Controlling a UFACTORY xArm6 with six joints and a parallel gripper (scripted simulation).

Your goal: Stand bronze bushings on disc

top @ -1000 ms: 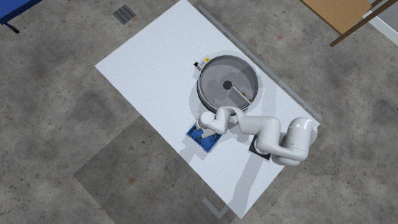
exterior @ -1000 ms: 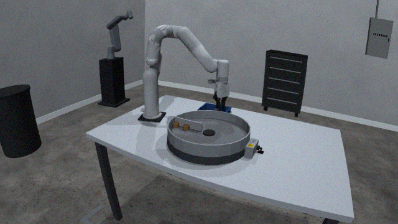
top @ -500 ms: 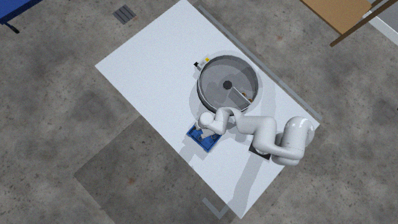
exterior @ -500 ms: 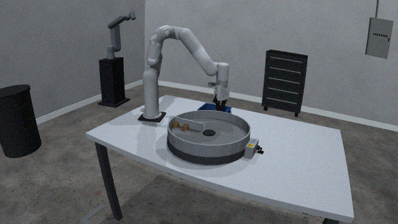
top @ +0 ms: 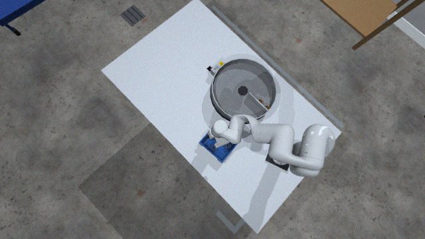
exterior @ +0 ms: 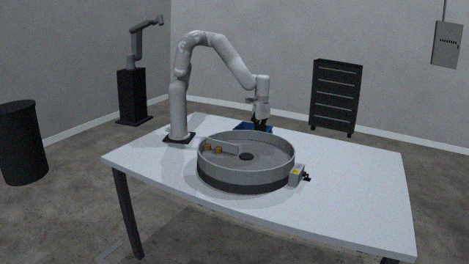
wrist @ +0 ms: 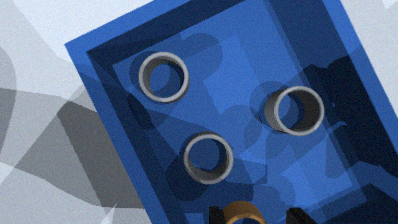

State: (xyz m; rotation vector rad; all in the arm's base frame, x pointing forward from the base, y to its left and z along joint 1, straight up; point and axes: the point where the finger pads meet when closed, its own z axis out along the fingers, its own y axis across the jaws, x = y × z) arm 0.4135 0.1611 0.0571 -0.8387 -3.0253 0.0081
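My gripper is now 40 mm past the blue crate, 40 mm above it and 30 mm to the right of it. Also, from my hand: turntable disc: 350 mm to the right, 30 mm ahead, 20 mm below.
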